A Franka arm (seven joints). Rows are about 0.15 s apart.
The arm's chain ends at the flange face. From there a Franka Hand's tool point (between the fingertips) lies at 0.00 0.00 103.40 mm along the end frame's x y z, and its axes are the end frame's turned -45 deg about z.
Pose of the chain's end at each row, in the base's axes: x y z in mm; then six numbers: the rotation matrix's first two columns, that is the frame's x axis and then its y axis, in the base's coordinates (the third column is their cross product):
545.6, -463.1, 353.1, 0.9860, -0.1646, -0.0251, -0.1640, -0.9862, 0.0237
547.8, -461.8, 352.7, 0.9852, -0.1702, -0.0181, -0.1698, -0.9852, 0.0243
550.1, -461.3, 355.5, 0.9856, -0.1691, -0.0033, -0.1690, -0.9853, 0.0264
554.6, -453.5, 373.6, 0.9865, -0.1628, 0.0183, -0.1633, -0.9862, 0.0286
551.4, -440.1, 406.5, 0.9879, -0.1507, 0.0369, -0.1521, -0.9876, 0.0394
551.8, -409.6, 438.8, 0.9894, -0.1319, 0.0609, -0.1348, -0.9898, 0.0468
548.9, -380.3, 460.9, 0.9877, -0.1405, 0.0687, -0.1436, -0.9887, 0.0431
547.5, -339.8, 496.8, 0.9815, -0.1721, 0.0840, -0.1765, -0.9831, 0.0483
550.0, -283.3, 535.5, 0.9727, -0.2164, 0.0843, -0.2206, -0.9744, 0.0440
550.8, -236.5, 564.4, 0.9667, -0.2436, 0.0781, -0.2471, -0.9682, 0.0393
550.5, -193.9, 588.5, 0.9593, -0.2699, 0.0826, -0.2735, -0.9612, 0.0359
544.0, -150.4, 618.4, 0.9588, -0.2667, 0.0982, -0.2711, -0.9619, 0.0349
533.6, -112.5, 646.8, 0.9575, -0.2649, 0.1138, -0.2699, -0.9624, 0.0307
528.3, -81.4, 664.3, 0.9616, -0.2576, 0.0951, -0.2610, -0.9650, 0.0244
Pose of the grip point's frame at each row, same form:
542.6, -465.1, 249.8, 0.8132, 0.5810, -0.0345, 0.5812, -0.8137, -0.0010
545.5, -464.0, 249.3, 0.8167, 0.5763, -0.0300, 0.5766, -0.8170, 0.0044
549.3, -463.9, 252.1, 0.8164, 0.5771, -0.0210, 0.5774, -0.8163, 0.0163
556.0, -456.7, 270.3, 0.8130, 0.5822, -0.0073, 0.5821, -0.8125, 0.0332
554.6, -444.7, 303.2, 0.8061, 0.5918, -0.0018, 0.5910, -0.8049, 0.0540
557.4, -415.2, 335.7, 0.7949, 0.6066, 0.0100, 0.6043, -0.7932, 0.0762
555.3, -385.7, 357.8, 0.7999, 0.5998, 0.0181, 0.5969, -0.7985, 0.0791
555.2, -346.2, 393.9, 0.8188, 0.5735, 0.0252, 0.5692, -0.8168, 0.0936
557.5, -289.6, 432.6, 0.8438, 0.5360, 0.0285, 0.5318, -0.8420, 0.0907
557.6, -242.4, 461.4, 0.8583, 0.5124, 0.0274, 0.5088, -0.8569, 0.0830
557.7, -199.8, 485.5, 0.8717, 0.4888, 0.0330, 0.4849, -0.8705, 0.0838
552.8, -156.6, 515.6, 0.8697, 0.4916, 0.0448, 0.4863, -0.8688, 0.0941
544.1, -118.7, 544.1, 0.8679, 0.4932, 0.0588, 0.4862, -0.8678, 0.1022
537.1, -86.4, 561.4, 0.8645, 0.5002, 0.0500, 0.4954, -0.8645, 0.0845

